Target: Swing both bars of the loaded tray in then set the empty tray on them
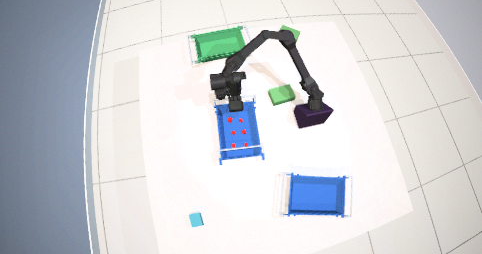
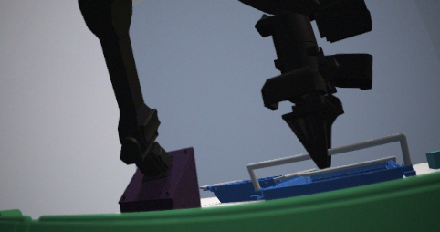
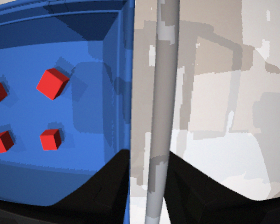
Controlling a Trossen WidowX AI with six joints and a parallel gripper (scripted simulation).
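Now: the blue tray 24 cm behind my gripper tip, 55 cm to the left of it and 3 cm below it. Round my gripper tip: cyan block 31 cm ahead, 50 cm to the left, 5 cm below.
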